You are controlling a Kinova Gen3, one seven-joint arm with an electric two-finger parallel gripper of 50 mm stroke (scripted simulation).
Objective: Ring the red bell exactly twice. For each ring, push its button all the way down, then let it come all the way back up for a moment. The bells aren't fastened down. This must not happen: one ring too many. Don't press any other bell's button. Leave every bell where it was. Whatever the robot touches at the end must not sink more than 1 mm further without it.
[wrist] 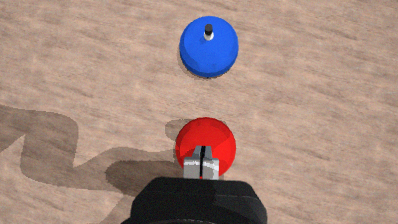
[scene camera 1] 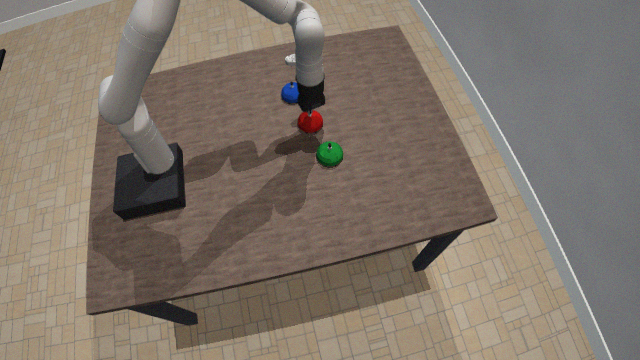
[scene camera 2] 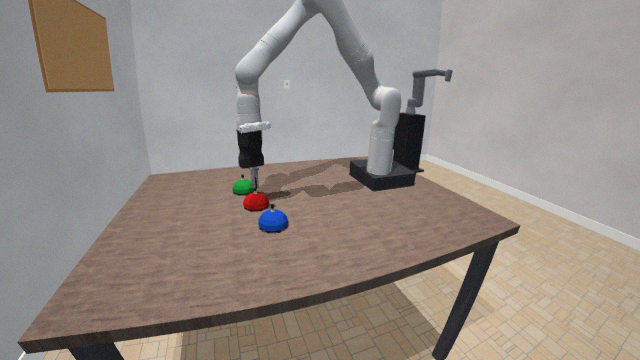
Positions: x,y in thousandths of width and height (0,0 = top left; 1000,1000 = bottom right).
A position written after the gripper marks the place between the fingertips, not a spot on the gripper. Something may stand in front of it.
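The gripper can be seen in both scene and wrist views, (scene camera 2: 399,521) and (wrist: 511,694). A blue bell (wrist: 524,208) is in sight too, and so is a red bell (wrist: 516,587).
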